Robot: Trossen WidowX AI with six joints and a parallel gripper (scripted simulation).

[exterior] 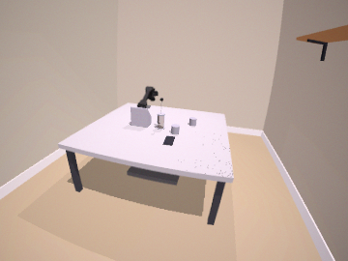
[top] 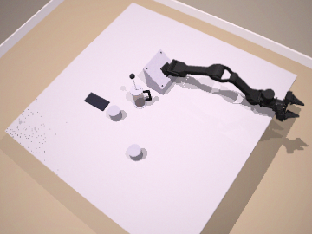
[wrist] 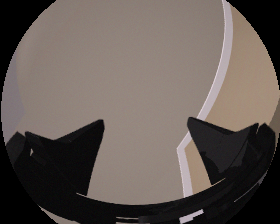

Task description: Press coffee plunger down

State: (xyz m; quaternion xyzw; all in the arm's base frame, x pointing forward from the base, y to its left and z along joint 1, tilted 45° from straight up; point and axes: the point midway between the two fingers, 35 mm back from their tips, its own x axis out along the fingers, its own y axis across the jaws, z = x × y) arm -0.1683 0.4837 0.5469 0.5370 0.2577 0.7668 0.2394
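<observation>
The coffee press is 780 mm to the right of my gripper tip, 400 mm ahead of it and 10 mm below it.
</observation>
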